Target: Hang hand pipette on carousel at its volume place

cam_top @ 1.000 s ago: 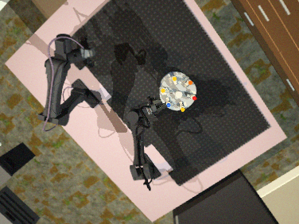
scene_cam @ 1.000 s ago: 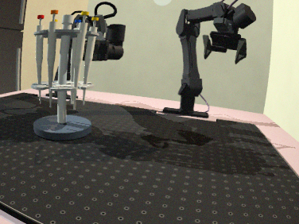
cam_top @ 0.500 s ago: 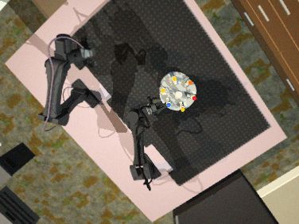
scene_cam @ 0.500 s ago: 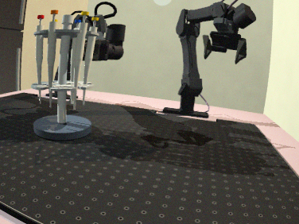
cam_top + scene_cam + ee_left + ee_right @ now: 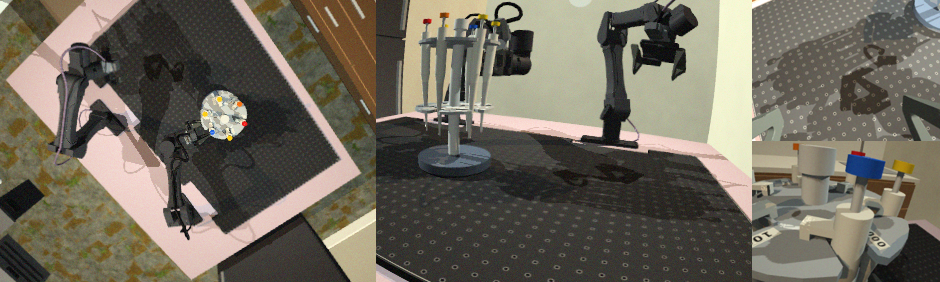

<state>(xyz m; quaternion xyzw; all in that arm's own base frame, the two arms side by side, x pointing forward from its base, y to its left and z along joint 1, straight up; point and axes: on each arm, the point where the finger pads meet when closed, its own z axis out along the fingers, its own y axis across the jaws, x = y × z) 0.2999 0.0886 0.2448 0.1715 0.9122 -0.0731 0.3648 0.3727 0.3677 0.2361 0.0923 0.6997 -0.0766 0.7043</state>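
Now: the pipette 30 mm below my right hand, 10 mm to the left of it and 10 mm ahead of it.
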